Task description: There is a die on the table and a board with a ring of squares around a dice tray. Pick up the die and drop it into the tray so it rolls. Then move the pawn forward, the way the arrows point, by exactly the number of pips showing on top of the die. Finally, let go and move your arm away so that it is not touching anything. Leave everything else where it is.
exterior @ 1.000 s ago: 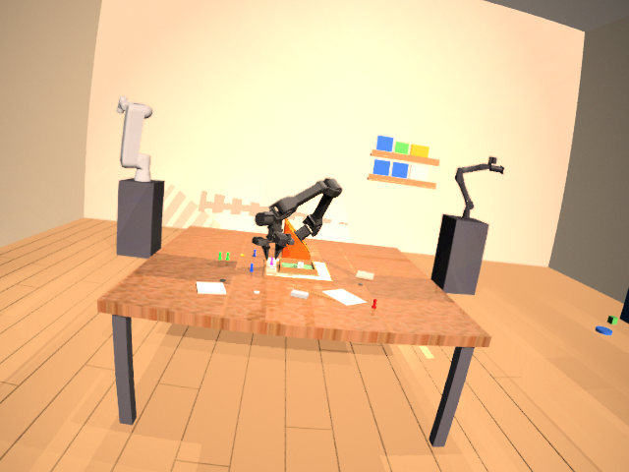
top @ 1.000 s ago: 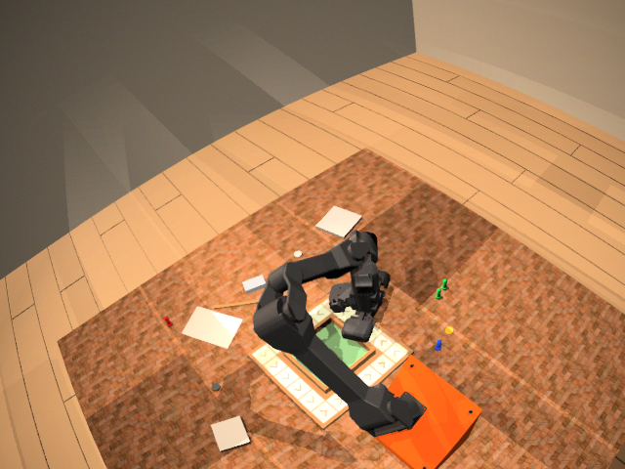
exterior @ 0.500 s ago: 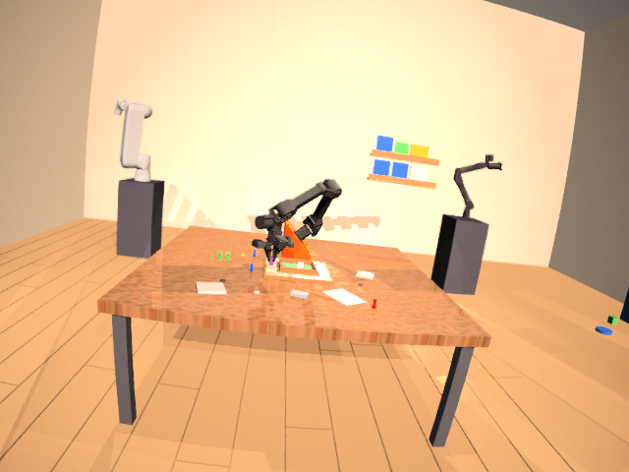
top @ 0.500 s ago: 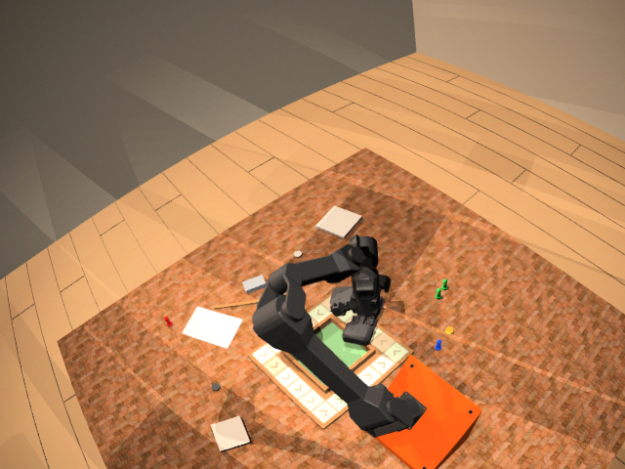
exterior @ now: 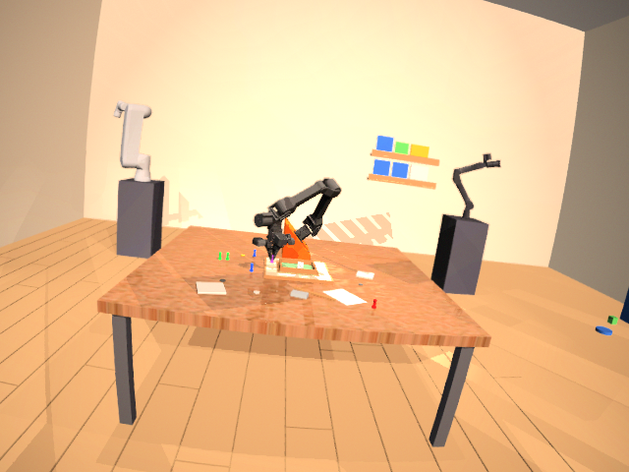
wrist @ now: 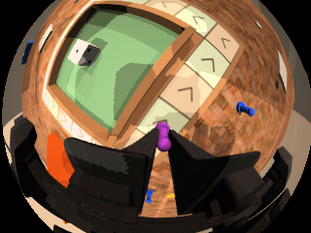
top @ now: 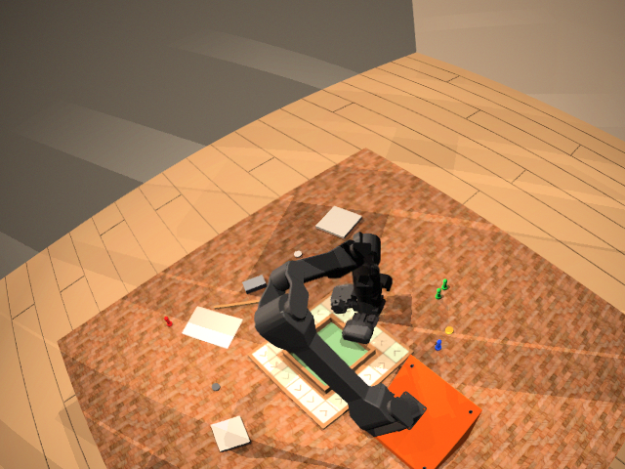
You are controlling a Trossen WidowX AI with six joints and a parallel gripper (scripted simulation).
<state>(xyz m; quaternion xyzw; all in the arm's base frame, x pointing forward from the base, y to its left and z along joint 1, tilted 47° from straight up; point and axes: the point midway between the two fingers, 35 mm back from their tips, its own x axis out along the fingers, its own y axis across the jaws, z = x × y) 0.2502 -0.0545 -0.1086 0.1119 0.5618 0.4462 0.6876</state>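
Right now the green dice tray is 11 cm to the left of my gripper tip, 3 cm below it and 2 cm ahead of it. Round my gripper tip: white die (13 cm to the left, 2 cm ahead, 1 cm below); purple pawn (right at my gripper tip); yellow disc (14 cm to the right, 14 cm behind, 3 cm below).
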